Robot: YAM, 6 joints.
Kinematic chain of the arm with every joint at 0, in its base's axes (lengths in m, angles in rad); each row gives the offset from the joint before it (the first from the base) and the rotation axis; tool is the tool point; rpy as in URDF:
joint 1: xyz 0 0 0.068 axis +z
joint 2: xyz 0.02 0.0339 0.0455 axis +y
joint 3: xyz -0.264 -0.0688 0 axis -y
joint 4: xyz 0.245 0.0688 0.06 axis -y
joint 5: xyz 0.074 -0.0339 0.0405 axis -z
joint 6: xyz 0.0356 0 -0.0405 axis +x
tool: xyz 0 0 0 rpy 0 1.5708 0
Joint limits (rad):
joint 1: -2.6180..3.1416
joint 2: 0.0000..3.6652
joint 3: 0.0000..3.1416
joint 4: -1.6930..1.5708
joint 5: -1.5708..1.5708
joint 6: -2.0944..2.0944
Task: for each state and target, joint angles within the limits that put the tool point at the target. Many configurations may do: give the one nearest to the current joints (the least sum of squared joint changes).
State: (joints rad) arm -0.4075 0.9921 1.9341 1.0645 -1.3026 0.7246
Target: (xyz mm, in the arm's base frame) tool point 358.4 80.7 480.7
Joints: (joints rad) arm 0.1283 1.7337 1.6636 0.9368 -1.2869 0.7246
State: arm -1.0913 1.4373 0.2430 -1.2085 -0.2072 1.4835
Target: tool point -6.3 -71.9 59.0
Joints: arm -1.6320 1.6611 0.2476 -0.8421 0.0532 1.4835
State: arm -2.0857 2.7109 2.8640 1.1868 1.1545 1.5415
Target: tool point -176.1 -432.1 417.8
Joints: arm -1.8867 2.7873 3.0794 1.5053 1.1986 1.5415
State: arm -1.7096 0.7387 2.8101 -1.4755 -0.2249 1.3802
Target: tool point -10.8 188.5 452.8
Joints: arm -1.4828 0.4090 2.0434 -1.6930 -0.1638 1.3802
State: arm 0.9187 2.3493 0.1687 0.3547 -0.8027 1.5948
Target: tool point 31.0 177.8 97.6
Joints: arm 1.2250 1.4071 0.1607 0.4810 -1.0629 1.5948
